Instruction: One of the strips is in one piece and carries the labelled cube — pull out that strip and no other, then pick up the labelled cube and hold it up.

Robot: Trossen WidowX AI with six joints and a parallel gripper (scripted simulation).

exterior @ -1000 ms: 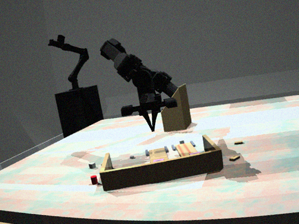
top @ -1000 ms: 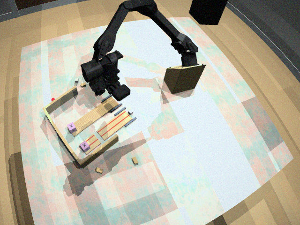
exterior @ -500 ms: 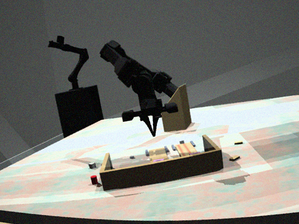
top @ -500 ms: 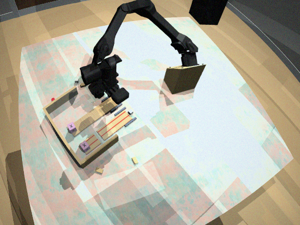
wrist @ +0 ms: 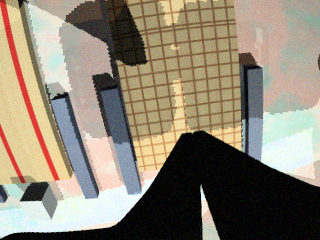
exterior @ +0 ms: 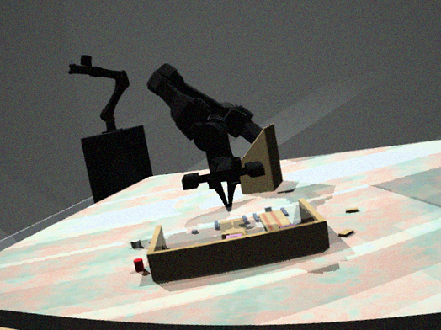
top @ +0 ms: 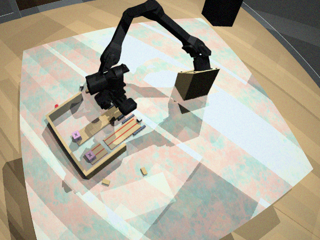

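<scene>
Right now my gripper tip is 9 cm short of the checkered strip, 4 cm to the right of it and 3 cm above it. The rest, counted from my gripper tip: long strip: 11 cm to the left, 3 cm below; then grey disc: 5 cm ahead, 8 cm to the right, 3 cm below.
</scene>
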